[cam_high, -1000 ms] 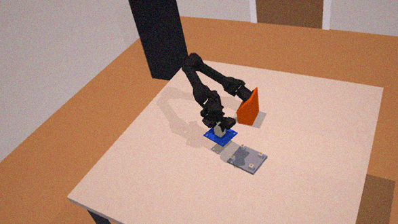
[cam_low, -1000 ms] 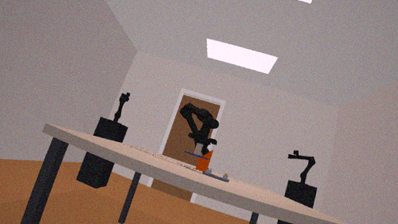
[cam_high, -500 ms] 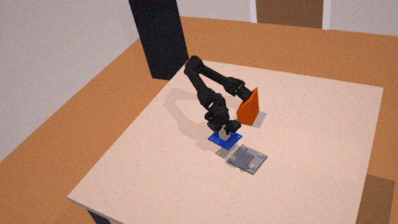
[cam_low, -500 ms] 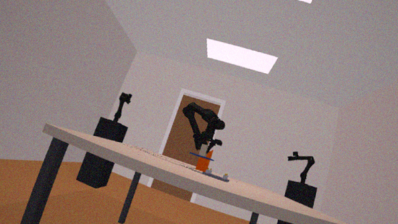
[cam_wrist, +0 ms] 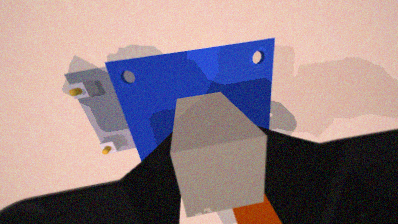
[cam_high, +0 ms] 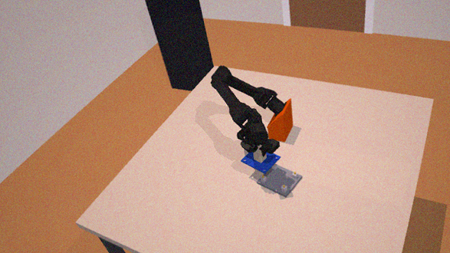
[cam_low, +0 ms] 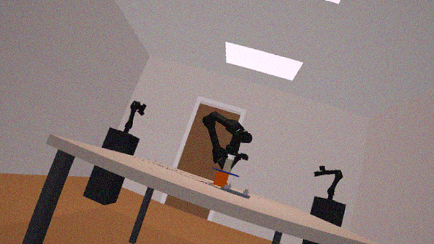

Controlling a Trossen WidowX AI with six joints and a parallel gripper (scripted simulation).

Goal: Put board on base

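My gripper tip is now 2 cm short of the grey base, 8 cm to the right of it and 12 cm above it. Also, from my gripper tip: blue board (1 cm below).
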